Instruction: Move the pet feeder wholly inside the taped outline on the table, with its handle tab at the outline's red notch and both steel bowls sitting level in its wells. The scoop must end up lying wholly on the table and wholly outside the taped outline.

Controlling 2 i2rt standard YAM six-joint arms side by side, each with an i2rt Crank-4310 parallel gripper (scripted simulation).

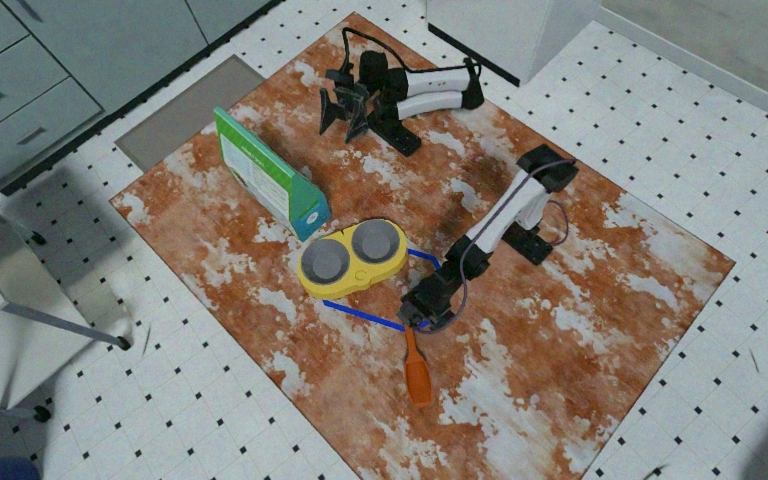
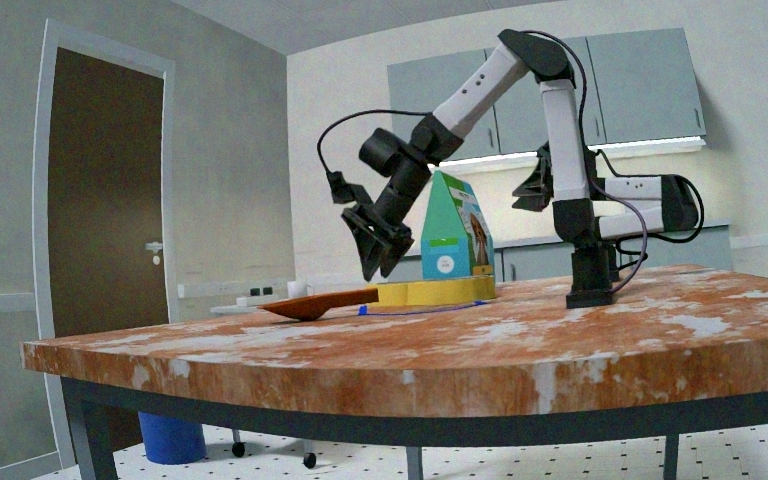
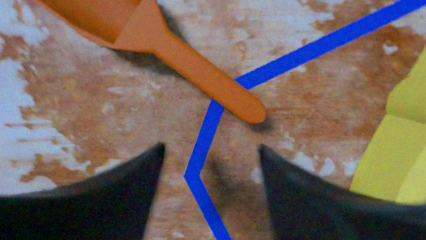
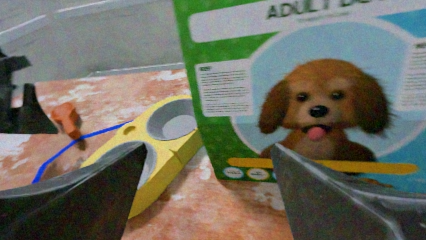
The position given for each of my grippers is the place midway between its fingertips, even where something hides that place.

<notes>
I see my left gripper (image 2: 374,280), my right gripper (image 1: 332,139) and a yellow pet feeder (image 2: 469,290).
The yellow pet feeder is seen too in image 1 (image 1: 360,276) and in image 4 (image 4: 173,156). My left gripper shows as well in image 3 (image 3: 212,145) and in image 4 (image 4: 50,131). My right gripper shows as well in image 2 (image 2: 511,200) and in image 4 (image 4: 209,146).
</notes>
